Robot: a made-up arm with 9 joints. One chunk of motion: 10 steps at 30 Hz.
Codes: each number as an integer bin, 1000 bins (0 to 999) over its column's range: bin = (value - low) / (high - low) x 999, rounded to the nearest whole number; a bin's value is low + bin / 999 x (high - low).
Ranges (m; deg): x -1.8..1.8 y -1.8..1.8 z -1.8..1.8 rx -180..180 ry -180..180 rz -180..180
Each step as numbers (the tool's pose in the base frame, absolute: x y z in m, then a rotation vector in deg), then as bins.
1 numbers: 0.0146 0.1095 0.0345 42.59 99.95 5.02
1 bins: 504 530 509 618 777 513
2 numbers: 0.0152 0.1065 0.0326 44.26 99.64 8.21
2 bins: 504 529 509 622 776 522
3 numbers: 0.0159 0.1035 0.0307 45.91 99.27 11.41
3 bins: 504 528 508 627 775 531
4 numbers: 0.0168 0.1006 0.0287 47.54 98.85 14.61
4 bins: 504 527 507 631 774 540
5 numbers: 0.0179 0.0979 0.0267 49.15 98.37 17.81
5 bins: 504 527 507 636 772 549
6 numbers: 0.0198 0.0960 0.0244 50.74 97.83 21.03
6 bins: 505 526 506 640 771 558
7 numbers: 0.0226 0.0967 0.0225 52.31 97.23 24.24
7 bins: 506 526 506 645 769 567
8 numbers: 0.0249 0.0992 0.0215 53.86 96.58 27.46
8 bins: 506 527 505 649 768 576
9 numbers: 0.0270 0.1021 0.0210 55.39 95.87 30.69
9 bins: 507 528 505 653 766 585
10 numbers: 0.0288 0.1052 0.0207 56.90 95.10 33.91
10 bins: 507 529 505 657 763 594
